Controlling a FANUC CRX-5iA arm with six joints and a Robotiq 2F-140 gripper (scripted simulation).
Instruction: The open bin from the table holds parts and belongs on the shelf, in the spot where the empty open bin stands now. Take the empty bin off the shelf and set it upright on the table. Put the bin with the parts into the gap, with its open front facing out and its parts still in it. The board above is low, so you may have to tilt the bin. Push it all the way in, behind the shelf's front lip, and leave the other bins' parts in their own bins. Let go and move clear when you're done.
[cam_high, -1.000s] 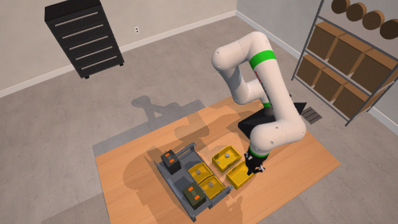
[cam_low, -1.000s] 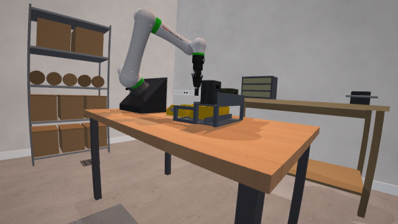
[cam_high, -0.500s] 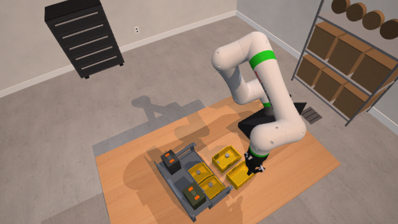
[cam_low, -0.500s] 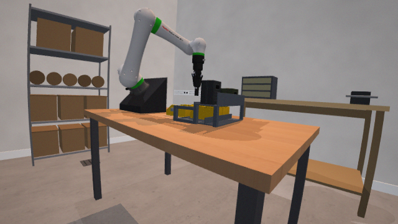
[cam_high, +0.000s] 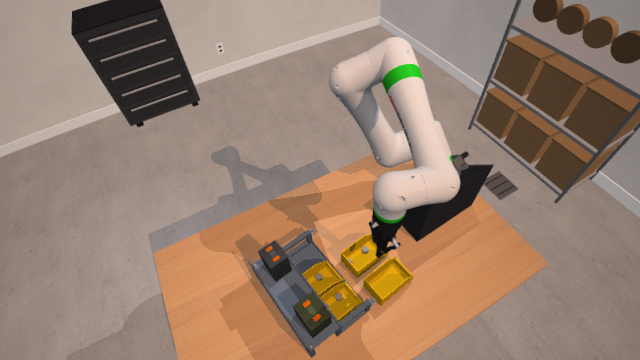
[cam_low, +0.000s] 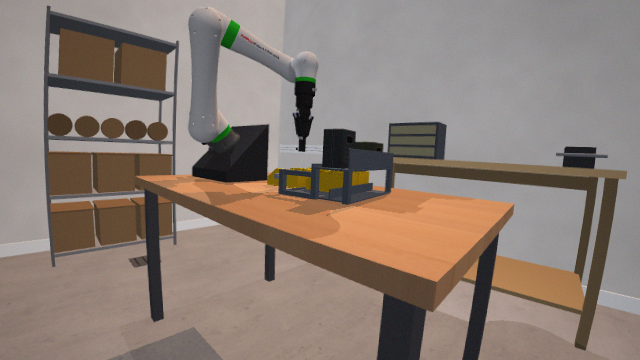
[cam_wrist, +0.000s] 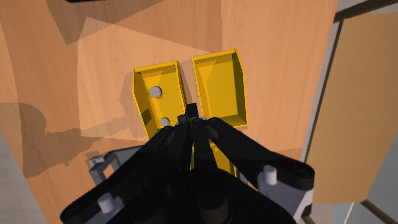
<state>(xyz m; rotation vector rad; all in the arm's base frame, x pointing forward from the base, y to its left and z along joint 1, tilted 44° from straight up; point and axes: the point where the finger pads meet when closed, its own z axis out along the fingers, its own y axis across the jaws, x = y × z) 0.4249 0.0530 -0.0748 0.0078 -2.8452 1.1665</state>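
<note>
Right now my hand is 170 mm above the grey round part, 90 mm to the left of it and 20 mm past it. Round my hand: grey shelf (250 mm ahead, 120 mm below, 80 mm to the right).
</note>
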